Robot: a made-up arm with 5 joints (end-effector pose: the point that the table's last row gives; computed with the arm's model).
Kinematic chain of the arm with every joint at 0, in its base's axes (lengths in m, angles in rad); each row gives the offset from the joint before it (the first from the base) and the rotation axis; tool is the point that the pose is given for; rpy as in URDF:
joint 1: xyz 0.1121 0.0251 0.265 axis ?
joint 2: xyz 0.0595 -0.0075 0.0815 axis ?
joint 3: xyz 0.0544 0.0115 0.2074 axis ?
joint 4: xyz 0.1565 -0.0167 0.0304 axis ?
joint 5: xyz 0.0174 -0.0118 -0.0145 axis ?
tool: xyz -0.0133 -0.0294 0.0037 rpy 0 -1.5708 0
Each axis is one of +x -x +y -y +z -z.
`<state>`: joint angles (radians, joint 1 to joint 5).
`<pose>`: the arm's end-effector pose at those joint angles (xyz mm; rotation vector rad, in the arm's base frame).
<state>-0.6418 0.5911 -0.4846 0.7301 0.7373</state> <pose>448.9 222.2 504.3 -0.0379 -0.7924 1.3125</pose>
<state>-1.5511 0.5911 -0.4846 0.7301 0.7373</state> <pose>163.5 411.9 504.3 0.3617 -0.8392 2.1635</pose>
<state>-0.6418 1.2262 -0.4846 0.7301 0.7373</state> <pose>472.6 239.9 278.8 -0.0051 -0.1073 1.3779</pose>
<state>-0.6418 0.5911 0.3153 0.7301 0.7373</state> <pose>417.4 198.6 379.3 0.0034 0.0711 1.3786</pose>
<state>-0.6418 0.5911 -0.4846 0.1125 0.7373</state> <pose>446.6 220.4 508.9 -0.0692 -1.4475 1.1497</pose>
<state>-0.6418 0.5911 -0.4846 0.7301 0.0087</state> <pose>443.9 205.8 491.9 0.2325 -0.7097 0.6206</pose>
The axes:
joint 1: -z
joint 2: +y
joint 3: +y
joint 4: +y
joint 5: -x

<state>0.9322 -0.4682 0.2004 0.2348 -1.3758</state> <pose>182.0 -125.8 584.4 0.4236 -1.8783 -1.7035</pose>
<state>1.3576 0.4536 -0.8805 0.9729 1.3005</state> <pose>156.0 -313.6 612.1 -0.9951 -0.2454 -0.0520</pose>
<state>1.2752 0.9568 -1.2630 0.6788 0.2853</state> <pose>180.1 -375.7 493.7 -0.8746 -0.8836 -0.8648</pose>
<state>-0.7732 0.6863 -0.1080 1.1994 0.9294</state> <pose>419.2 270.1 406.1 0.0183 0.2334 1.6959</pose>
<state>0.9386 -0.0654 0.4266 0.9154 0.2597</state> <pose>221.1 -211.6 525.2 -0.1691 -0.2477 -0.6739</pose>
